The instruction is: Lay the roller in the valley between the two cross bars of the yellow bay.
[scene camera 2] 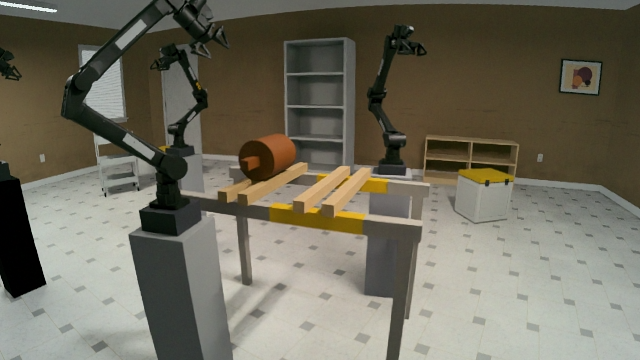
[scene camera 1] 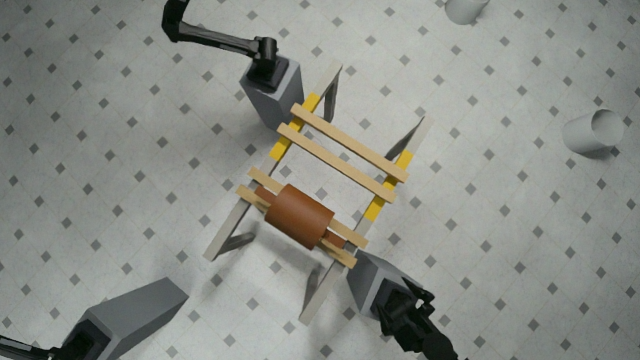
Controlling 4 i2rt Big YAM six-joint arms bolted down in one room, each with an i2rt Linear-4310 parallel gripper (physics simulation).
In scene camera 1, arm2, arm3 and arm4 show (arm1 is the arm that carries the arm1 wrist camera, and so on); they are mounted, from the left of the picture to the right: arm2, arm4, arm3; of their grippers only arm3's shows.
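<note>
The brown-orange roller (scene camera 1: 300,216) (scene camera 2: 275,154), a thick drum with a narrower axle at each end, rests on the two wooden cross bars over the grey part of the frame. The yellow bay (scene camera 1: 281,148) (scene camera 2: 316,219) carries two parallel wooden cross bars; one bar (scene camera 1: 350,143) and the other bar (scene camera 1: 336,163) have a narrow gap between them, with no roller on them. Arm3's gripper (scene camera 1: 391,292) is open, away from the roller at the lower right of scene camera 1. In scene camera 2, the near left arm's gripper (scene camera 2: 218,52) is open above the frame. The arm1, arm2 and arm4 grippers cannot be placed.
Arm pedestals (scene camera 1: 280,100) (scene camera 1: 135,315) (scene camera 2: 175,280) stand around the frame (scene camera 1: 227,227) (scene camera 2: 400,280). Two pale bins (scene camera 1: 580,134) (scene camera 1: 462,11) stand at the right and top of scene camera 1. A shelf unit (scene camera 2: 350,100), a low cabinet (scene camera 2: 471,139) and a yellow-lidded box (scene camera 2: 477,200) stand farther back.
</note>
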